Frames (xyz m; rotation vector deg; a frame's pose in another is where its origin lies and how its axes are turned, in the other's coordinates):
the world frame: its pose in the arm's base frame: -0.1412 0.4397 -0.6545 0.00 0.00 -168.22
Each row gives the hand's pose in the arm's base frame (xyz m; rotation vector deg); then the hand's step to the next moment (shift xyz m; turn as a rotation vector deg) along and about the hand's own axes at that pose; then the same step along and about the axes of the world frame.
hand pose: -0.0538 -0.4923 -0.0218 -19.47 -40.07 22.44
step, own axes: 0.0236 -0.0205 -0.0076 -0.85 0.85 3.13
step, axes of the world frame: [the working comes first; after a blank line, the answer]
step, axes of the arm's base frame: 0.0264 -0.0085 0.0163 -2.91 0.89 1.41

-0.0241 0.0137 0.0163 2.67 -1.46 1.41
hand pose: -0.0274 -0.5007 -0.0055 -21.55 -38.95 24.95
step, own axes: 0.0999 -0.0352 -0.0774 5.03 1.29 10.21
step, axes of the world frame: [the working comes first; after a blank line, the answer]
step, axes of the arm's base frame: 0.1305 0.0055 0.0125 -3.68 5.54 9.32

-0.1288 0.0213 0.0125 2.47 -6.18 9.32
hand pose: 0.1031 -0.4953 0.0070 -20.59 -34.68 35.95
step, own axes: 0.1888 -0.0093 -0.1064 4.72 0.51 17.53
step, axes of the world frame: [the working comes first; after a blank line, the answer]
step, axes of the arm's base frame: 0.1927 0.0996 0.0009 -8.11 5.72 15.21

-0.2090 -0.0582 0.0009 6.77 -7.26 15.21
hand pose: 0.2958 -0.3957 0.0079 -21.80 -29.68 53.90
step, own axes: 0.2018 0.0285 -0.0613 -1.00 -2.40 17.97
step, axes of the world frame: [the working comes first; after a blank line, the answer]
step, axes of the arm's base frame: 0.1138 0.1793 -0.0139 -9.20 -0.60 15.64

-0.1480 -0.1523 -0.0139 9.13 -1.29 15.64
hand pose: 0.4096 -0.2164 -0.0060 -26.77 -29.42 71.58
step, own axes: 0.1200 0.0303 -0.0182 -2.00 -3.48 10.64
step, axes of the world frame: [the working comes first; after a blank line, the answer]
step, axes of the arm's base frame: 0.0157 0.1226 -0.0193 -4.20 -2.24 10.33

-0.0404 -0.1168 -0.0193 4.57 1.33 10.33
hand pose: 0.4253 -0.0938 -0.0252 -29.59 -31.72 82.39
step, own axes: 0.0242 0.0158 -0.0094 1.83 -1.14 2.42
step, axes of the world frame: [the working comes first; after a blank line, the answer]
step, axes of the arm's base frame: -0.0049 0.0252 -0.0162 -0.57 1.75 2.67

-0.0003 -0.0257 -0.0162 0.20 -1.83 2.67
